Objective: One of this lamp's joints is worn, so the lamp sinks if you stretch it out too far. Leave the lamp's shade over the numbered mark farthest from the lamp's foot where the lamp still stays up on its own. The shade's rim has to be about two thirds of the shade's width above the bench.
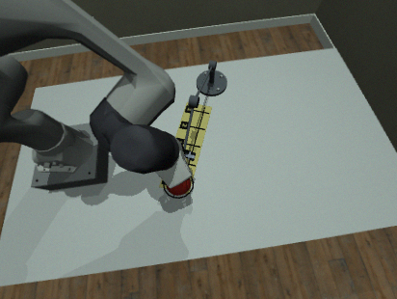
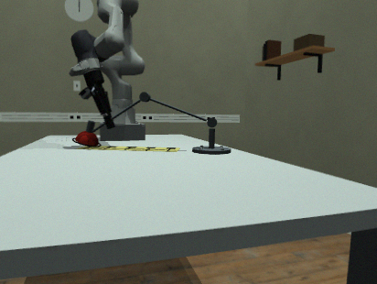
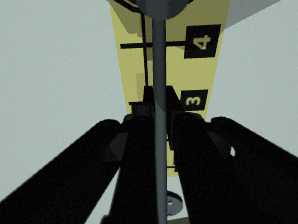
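The yellow numbered strip lies 1 cm ahead of my hand, 8 cm to the left of it and 12 cm below it. The rest, counted from my hand: round dark lamp foot: 18 cm ahead, 40 cm to the left, 9 cm below.
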